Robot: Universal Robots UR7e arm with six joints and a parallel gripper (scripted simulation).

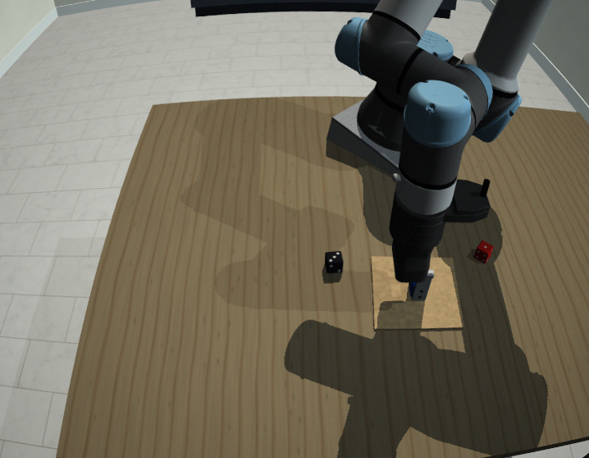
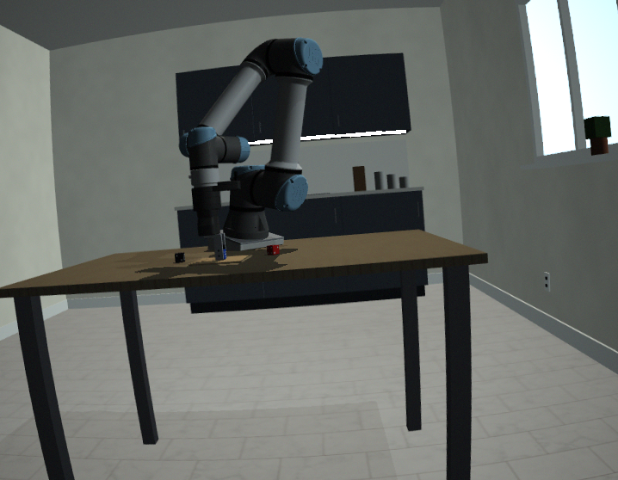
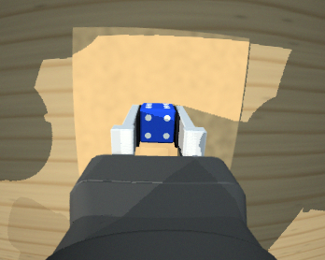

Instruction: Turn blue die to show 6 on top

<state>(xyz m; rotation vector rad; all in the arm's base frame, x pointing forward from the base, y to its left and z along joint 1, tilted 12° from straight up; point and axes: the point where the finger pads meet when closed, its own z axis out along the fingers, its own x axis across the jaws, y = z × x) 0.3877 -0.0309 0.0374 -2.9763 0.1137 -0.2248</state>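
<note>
The blue die lies 1 cm below my hand. Also, from my hand: black die 6 cm behind, 13 cm to the right, 1 cm below; red die 6 cm behind, 13 cm to the left, 1 cm below; tan mat 2 cm below.
</note>
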